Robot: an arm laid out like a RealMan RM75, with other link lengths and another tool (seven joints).
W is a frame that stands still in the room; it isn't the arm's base.
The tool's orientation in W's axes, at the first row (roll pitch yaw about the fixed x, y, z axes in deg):
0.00, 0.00, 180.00
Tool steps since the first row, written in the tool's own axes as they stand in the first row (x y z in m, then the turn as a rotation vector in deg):
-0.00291, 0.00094, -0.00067, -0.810, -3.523, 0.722
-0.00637, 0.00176, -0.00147, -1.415, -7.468, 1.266
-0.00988, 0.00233, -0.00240, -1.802, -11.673, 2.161
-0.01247, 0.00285, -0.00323, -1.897, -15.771, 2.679
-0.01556, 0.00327, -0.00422, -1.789, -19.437, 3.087
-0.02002, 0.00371, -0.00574, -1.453, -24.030, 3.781
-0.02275, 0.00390, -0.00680, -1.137, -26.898, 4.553
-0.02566, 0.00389, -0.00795, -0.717, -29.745, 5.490
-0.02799, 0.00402, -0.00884, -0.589, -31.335, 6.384
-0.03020, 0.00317, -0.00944, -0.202, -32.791, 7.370
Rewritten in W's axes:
0.00291, -0.00094, -0.00067, 0.810, 3.523, 0.722
0.00637, -0.00176, -0.00147, 1.415, 7.468, 1.266
0.00988, -0.00233, -0.00240, 1.802, 11.673, 2.161
0.01247, -0.00285, -0.00323, 1.897, 15.771, 2.679
0.01556, -0.00327, -0.00422, 1.789, 19.437, 3.087
0.02002, -0.00371, -0.00574, 1.453, 24.030, 3.781
0.02275, -0.00390, -0.00680, 1.137, 26.898, 4.553
0.02566, -0.00389, -0.00795, 0.717, 29.745, 5.490
0.02799, -0.00402, -0.00884, 0.589, 31.335, 6.384
0.03020, -0.00317, -0.00944, 0.202, 32.791, 7.370

